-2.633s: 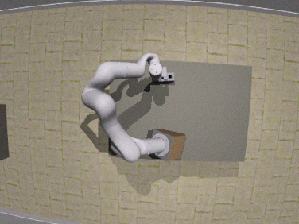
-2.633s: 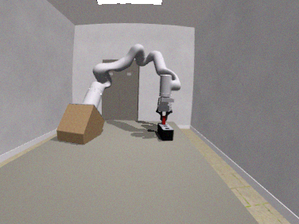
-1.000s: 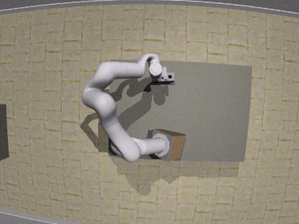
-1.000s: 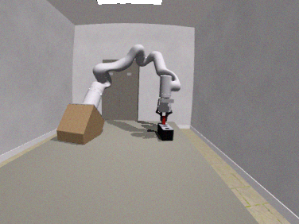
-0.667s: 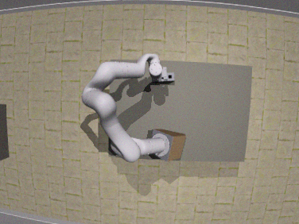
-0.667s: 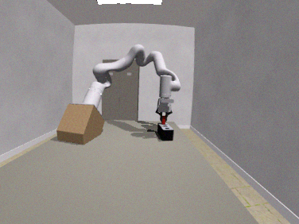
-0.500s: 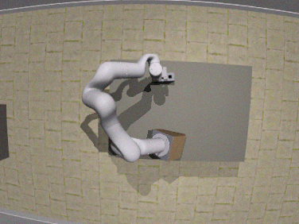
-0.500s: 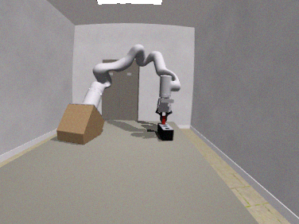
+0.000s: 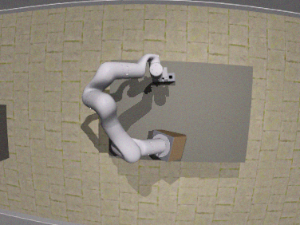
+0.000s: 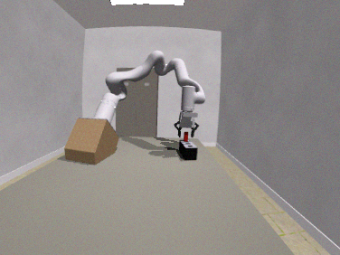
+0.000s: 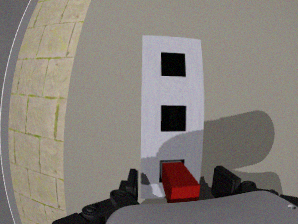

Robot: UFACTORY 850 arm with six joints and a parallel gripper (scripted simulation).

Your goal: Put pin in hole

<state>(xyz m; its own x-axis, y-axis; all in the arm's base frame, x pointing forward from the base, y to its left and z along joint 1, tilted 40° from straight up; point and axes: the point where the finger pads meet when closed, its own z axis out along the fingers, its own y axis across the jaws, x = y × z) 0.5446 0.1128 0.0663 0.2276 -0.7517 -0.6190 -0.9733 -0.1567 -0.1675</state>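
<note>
The pin lies right at my hand. From my hand the other things lie so: block 7 cm below, 6 cm to the right, 1 cm ahead.
</note>
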